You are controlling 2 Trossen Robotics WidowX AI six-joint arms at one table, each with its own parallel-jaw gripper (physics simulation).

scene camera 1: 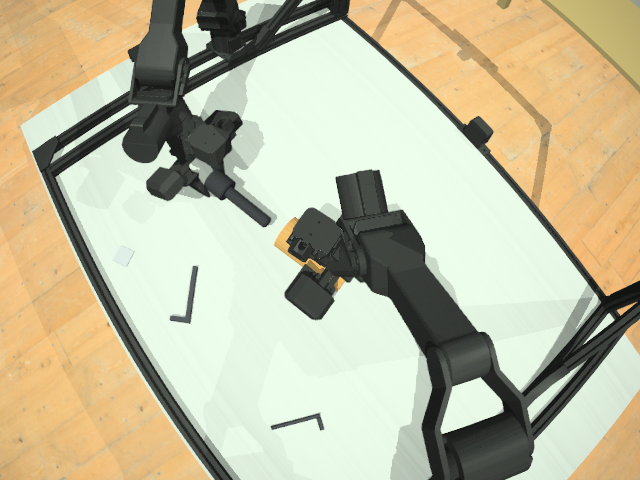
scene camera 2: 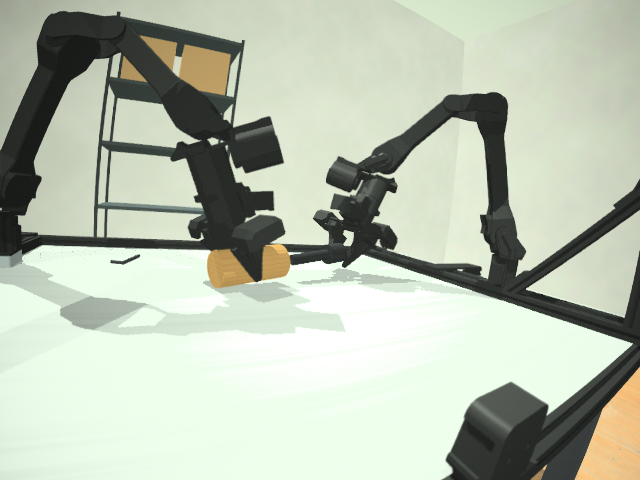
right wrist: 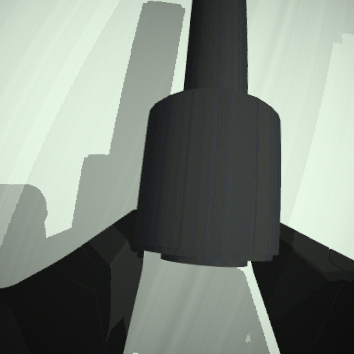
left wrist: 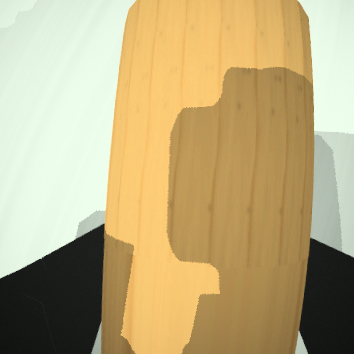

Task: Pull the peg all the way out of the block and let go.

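The block, a light wooden cylinder, lies sideways between the fingers of my left gripper, which is shut on it near the table surface. The dark peg, a thin shaft with a thicker head, is held by its head in my right gripper, which is shut on it. In scene camera 1 a gap separates the shaft's tip from the block's end; the peg is out of the block. The block's hole is hidden.
Two dark L-shaped pieces and a small pale square lie on the table. A dark frame edges the table. A shelf rack stands behind, and a black camera body is mounted at the near edge.
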